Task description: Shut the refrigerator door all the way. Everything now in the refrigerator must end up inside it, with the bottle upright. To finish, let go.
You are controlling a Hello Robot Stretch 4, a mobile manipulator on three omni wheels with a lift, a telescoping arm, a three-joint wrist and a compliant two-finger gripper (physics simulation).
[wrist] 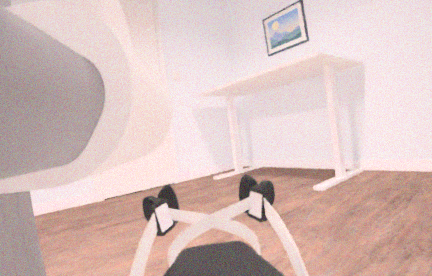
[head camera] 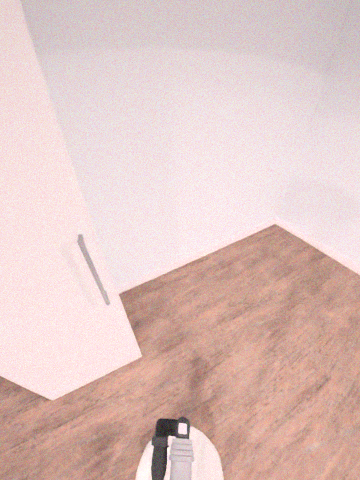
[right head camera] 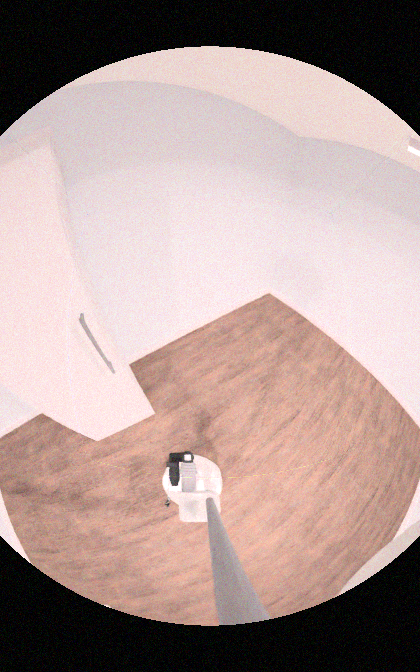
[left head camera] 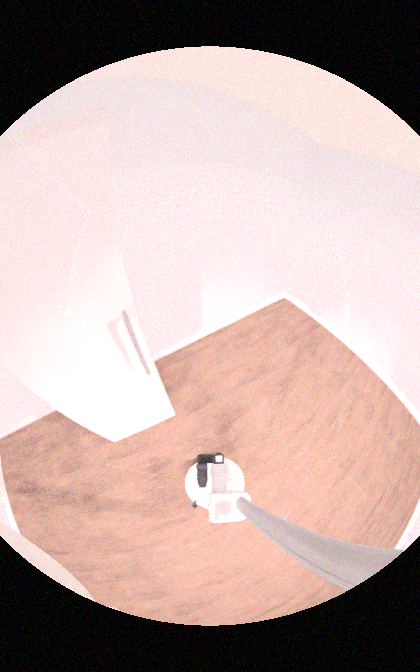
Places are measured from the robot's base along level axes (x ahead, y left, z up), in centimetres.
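Pixels of known places: gripper, between the fingertips: [wrist: 208, 194] [left head camera: 202, 508].
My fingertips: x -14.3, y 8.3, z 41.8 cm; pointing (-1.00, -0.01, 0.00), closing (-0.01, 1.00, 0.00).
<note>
Behind a point stands the place of what it marks.
The refrigerator [head camera: 30, 300] @[x 42.1, y 56.3, z 94.6 cm] [left head camera: 100, 390] @[x 40.9, y 58.2, z 78.1 cm] [right head camera: 75, 390] is a tall white cabinet at the left of the three head views. A grey upright bar handle [head camera: 93, 270] @[x 49.3, y 32.2, z 104.7 cm] [left head camera: 136, 342] @[x 49.6, y 31.9, z 105.0 cm] [right head camera: 96, 342] is on its front, near the right edge. No gap at the door shows, but the faint edges do not let me tell for certain whether it is fully shut. The bottle and other contents do not show. My gripper [wrist: 208, 194] @[x -14.3, y 8.3, z 41.8 cm] is open and empty in the wrist view, with its two black-backed fingertips apart. It is apart from the handle.
White walls meet at a corner behind and right of the refrigerator, above the brown wood floor [head camera: 260, 340] @[x 75.7, y -58.5, z -2.8 cm] [left head camera: 300, 425] @[x 41.4, y -81.5, z -2.7 cm] [right head camera: 280, 425]. In the wrist view, a white desk [wrist: 280, 76] @[x -212.0, y 80.7, z 89.7 cm] stands by a wall under a framed picture [wrist: 286, 31] @[x -256.7, y 109.0, z 146.6 cm]. The robot's own pale body fills the left side there.
</note>
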